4 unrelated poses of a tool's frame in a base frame.
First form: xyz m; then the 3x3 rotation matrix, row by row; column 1 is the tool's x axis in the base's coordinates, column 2 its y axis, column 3 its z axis. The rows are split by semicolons.
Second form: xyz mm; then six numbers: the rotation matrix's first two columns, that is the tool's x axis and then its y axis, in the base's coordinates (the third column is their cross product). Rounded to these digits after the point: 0 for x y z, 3 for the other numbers.
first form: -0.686, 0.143, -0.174; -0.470, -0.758, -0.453; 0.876, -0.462, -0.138; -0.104, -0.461, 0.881
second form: -686, 143, -174, -0.470, 0.876, -0.104, -0.758, -0.462, -0.461
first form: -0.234, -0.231, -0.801; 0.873, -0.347, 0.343; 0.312, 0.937, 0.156; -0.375, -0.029, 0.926
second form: -234, -231, -801, 0.873, 0.312, -0.375, -0.347, 0.937, -0.029
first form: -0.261, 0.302, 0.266; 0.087, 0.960, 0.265; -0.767, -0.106, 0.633; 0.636, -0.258, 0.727
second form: -261, 302, 266, 0.087, -0.767, 0.636, 0.960, -0.106, -0.258
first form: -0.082, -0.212, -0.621; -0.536, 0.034, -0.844; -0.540, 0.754, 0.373; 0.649, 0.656, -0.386
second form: -82, -212, -621, -0.536, -0.540, 0.649, 0.034, 0.754, 0.656
